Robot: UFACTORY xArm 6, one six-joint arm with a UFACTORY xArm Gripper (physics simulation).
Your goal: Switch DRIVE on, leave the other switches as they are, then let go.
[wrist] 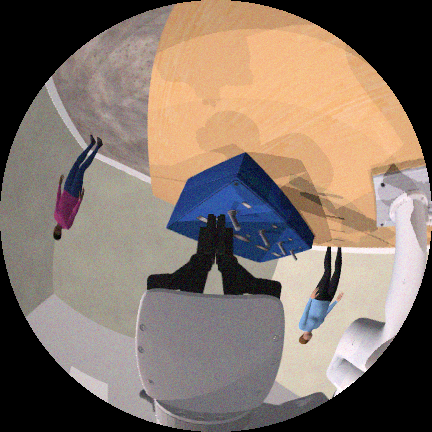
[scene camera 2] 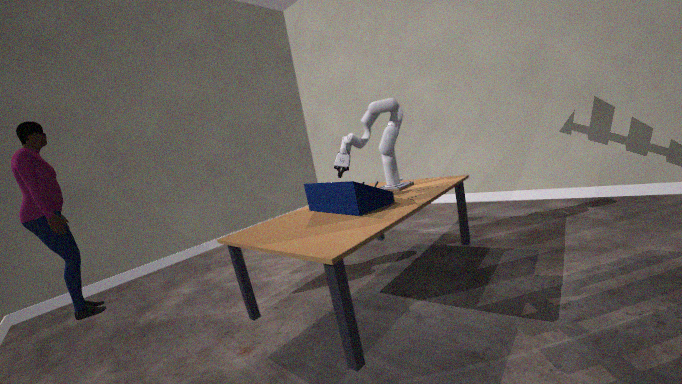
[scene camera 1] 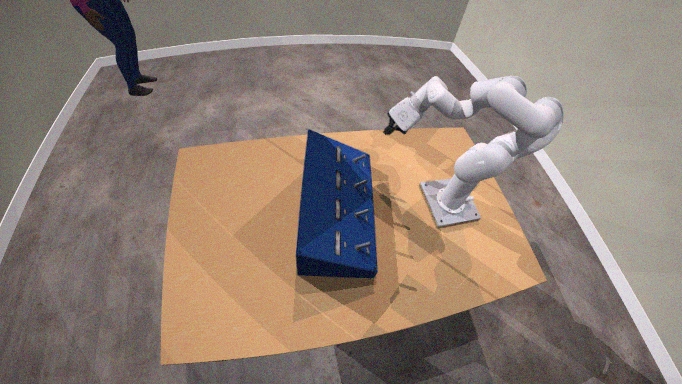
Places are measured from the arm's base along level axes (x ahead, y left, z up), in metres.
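Pixels of known places: gripper, fingertip midpoint: (wrist: 216,222) (scene camera 2: 339,177) (scene camera 1: 385,133); arm's base at its link origin: (scene camera 2: 393,185) (scene camera 1: 450,201).
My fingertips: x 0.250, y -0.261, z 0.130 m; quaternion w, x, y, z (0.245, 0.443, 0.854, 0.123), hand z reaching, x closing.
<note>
Ahead of a thing's pixels: the offset from my fingertips to its top centre. Level surfaces: height alone.
A blue sloped switch box (scene camera 1: 317,210) (scene camera 2: 331,198) (wrist: 215,175) stands on the table. Its face carries a row of grey levers. The far-end lever @(dx +0.116, dy +0.089, dz -0.022 m) (scene camera 1: 359,159) (wrist: 233,220) leans much like the second lever @(dx +0.136, dy +0.208, dz -0.022 m) (scene camera 1: 361,186) (wrist: 264,237), the third lever @(dx +0.156, dy +0.326, dz -0.022 m) (scene camera 1: 361,214) and the near-end lever @(dx +0.175, dy +0.445, dz -0.022 m) (scene camera 1: 363,247). The labels are too small to read, so I cannot tell which lever is DRIVE or which are on. My gripper (scene camera 1: 388,132) (scene camera 2: 340,175) (wrist: 216,222) is shut and empty. It hangs in the air near the box's far end, apart from the levers.
The wooden table @(dz -0.152 m) (scene camera 1: 225,300) (scene camera 2: 280,240) carries the arm's base plate (scene camera 1: 457,219) to the right of the box in the first scene view. A person in a pink top (scene camera 2: 37,185) (wrist: 67,207) stands off the table, as does another in light blue (wrist: 316,312).
</note>
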